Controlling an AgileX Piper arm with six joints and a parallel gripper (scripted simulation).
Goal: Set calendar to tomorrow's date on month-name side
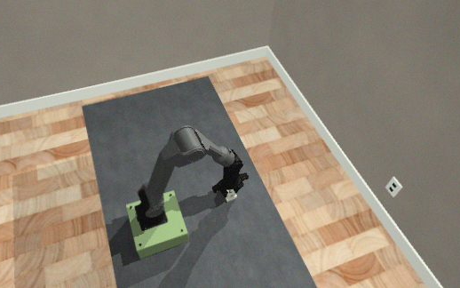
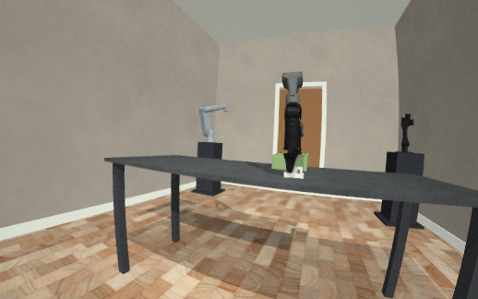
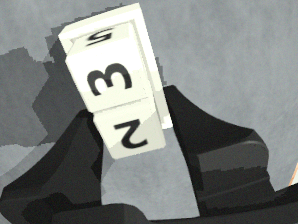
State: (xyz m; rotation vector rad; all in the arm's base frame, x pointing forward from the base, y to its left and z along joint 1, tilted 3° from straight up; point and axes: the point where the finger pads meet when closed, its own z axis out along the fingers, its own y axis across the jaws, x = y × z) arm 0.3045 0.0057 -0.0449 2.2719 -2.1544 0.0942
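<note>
My hand is right at the white digit cube. Round my hand: calendar tray 2 cm to the left, 2 cm below.
</note>
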